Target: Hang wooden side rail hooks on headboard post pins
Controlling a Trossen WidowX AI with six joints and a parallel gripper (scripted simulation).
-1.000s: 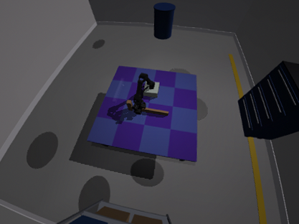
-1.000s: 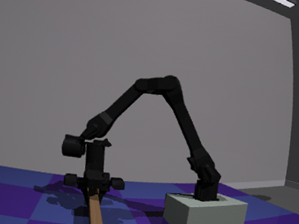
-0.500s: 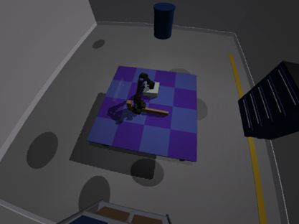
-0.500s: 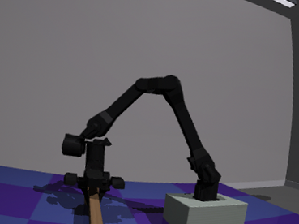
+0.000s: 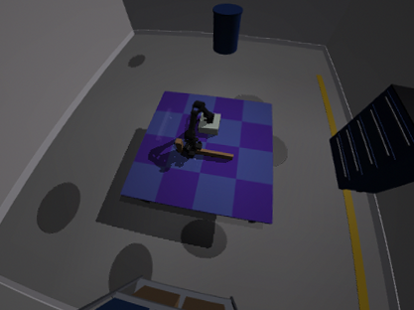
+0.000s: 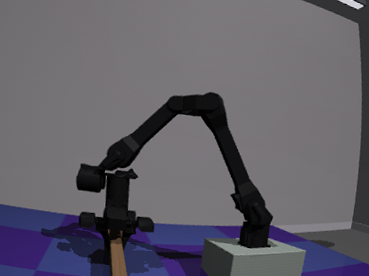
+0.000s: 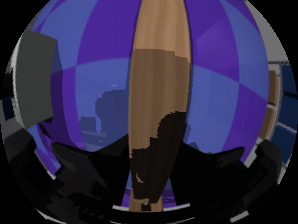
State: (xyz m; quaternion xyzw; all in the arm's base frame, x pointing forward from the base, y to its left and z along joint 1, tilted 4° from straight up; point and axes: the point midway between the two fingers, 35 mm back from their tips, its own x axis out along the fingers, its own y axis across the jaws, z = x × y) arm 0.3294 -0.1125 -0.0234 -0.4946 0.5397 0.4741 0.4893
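The wooden headboard post is 120 mm to the right of my gripper tip and 50 mm above it.
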